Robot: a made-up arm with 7 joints. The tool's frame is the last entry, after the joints.
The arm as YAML. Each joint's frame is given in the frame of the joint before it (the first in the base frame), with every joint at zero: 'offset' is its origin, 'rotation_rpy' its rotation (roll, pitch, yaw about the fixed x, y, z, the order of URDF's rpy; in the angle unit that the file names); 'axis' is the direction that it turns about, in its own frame. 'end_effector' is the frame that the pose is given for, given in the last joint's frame.
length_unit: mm
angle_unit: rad
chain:
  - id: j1
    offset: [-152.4, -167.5, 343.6]
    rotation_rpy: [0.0, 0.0, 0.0]
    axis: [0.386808, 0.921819, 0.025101]
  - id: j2
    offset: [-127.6, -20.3, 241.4]
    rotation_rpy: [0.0, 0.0, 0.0]
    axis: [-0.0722, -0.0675, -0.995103]
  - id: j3
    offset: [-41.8, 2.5, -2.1]
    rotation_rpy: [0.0, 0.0, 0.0]
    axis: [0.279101, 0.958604, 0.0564]
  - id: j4
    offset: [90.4, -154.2, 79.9]
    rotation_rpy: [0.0, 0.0, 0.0]
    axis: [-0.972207, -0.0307, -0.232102]
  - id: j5
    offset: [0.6, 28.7, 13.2]
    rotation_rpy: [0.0, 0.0, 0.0]
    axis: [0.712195, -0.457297, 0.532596]
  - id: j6
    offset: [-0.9, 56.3, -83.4]
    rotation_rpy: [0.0, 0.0, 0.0]
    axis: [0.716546, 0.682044, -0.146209]
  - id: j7
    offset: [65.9, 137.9, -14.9]
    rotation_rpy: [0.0, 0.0, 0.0]
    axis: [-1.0, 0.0, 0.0]
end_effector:
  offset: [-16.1, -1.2, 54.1]
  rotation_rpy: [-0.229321, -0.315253, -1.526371]
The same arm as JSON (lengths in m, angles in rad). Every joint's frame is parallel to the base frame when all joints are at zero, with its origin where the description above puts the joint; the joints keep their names.
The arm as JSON. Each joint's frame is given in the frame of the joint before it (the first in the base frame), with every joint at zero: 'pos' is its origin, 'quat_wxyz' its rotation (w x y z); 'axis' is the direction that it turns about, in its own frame. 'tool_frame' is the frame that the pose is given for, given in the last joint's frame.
{"length_unit": "m", "angle_unit": "rad", "joints": [{"joint": "j1", "pos": [-0.1524, -0.1675, 0.3436], "quat_wxyz": [1.0, 0.0, 0.0, 0.0], "axis": [0.386808, 0.921819, 0.025101]}, {"joint": "j2", "pos": [-0.1276, -0.0203, 0.2414], "quat_wxyz": [1.0, 0.0, 0.0, 0.0], "axis": [-0.0722, -0.0675, -0.995103]}, {"joint": "j3", "pos": [-0.0418, 0.0025, -0.0021], "quat_wxyz": [1.0, 0.0, 0.0, 0.0], "axis": [0.279101, 0.958604, 0.0564]}, {"joint": "j4", "pos": [0.0904, -0.1542, 0.0799], "quat_wxyz": [1.0, 0.0, 0.0, 0.0], "axis": [-0.972207, -0.0307, -0.232102]}, {"joint": "j5", "pos": [0.0006, 0.0287, 0.0132], "quat_wxyz": [1.0, 0.0, 0.0, 0.0], "axis": [0.712195, -0.457297, 0.532596]}, {"joint": "j6", "pos": [-0.0009, 0.0563, -0.0834], "quat_wxyz": [1.0, 0.0, 0.0, 0.0], "axis": [0.716546, 0.682044, -0.146209]}, {"joint": "j7", "pos": [0.0659, 0.1379, -0.0149], "quat_wxyz": [1.0, 0.0, 0.0, 0.0], "axis": "-x"}], "tool_frame": {"pos": [-0.0161, -0.0012, 0.0541], "quat_wxyz": [0.696579, -0.189444, -0.034588, -0.691153]}}
